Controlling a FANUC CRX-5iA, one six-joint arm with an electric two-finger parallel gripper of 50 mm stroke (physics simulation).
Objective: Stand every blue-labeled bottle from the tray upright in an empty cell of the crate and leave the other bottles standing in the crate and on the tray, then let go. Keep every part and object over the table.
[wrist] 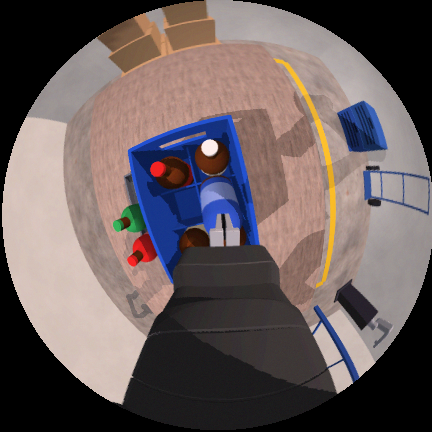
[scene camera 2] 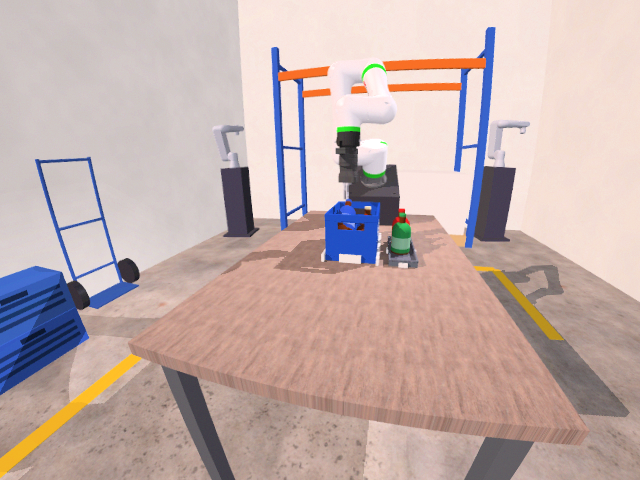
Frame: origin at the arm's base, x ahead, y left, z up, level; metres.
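Where they show: gripper, fingertip midpoint: (wrist: 222,221) (scene camera 2: 345,199); arm's base at its link origin: (scene camera 2: 373,179).
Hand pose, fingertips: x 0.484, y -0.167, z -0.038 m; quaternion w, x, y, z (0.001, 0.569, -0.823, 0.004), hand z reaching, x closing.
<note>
Things, the pixels of their top centre, and the offset from my fingertips. "*": a spot on its surface instead.
- blue crate at its top centre: (wrist: 193,210) (scene camera 2: 355,207) 0.026 m ahead, 0.038 m left, 0.029 m down
- white-capped brown bottle at its top centre: (wrist: 209,146) 0.110 m ahead, 0.024 m right, 0.041 m down
- red-capped bottle at its top centre: (wrist: 156,168) 0.117 m ahead, 0.072 m left, 0.041 m down
- tray at a spot on its surface: (scene camera 2: 403,260) * 0.202 m ahead, 0.200 m left, 0.180 m down
- green bottle at its top centre: (wrist: 116,225) (scene camera 2: 402,213) 0.063 m ahead, 0.218 m left, 0.044 m down
- cell at a spot on its surface: (wrist: 182,205) * 0.036 m ahead, 0.107 m left, 0.197 m down
The blue crate (scene camera 2: 351,245) (wrist: 142,165) stands on the table. A blue-labeled bottle (scene camera 2: 347,210) (wrist: 219,199) leans in a middle cell on the crate's right side in the wrist view, its neck end toward the gripper. My gripper (scene camera 2: 345,197) (wrist: 222,221) is shut and empty, above the crate at the bottle's upper part; the bottle's neck is hidden behind it. A white-capped brown bottle (wrist: 212,159) and a red-capped bottle (wrist: 172,172) stand in the crate. Another brown bottle (wrist: 194,241) is partly hidden. The tray (scene camera 2: 403,260) holds a green bottle (scene camera 2: 401,238) (wrist: 133,218) and a red bottle (scene camera 2: 401,219) (wrist: 144,248).
A cell (wrist: 182,205) left of the leaning bottle in the wrist view is empty. The crate's walls and dividers surround the bottles. The tray stands close beside the crate. The robot's dark pedestal (scene camera 2: 385,204) stands behind, and a blue and orange rack (scene camera 2: 278,134) rises around it.
</note>
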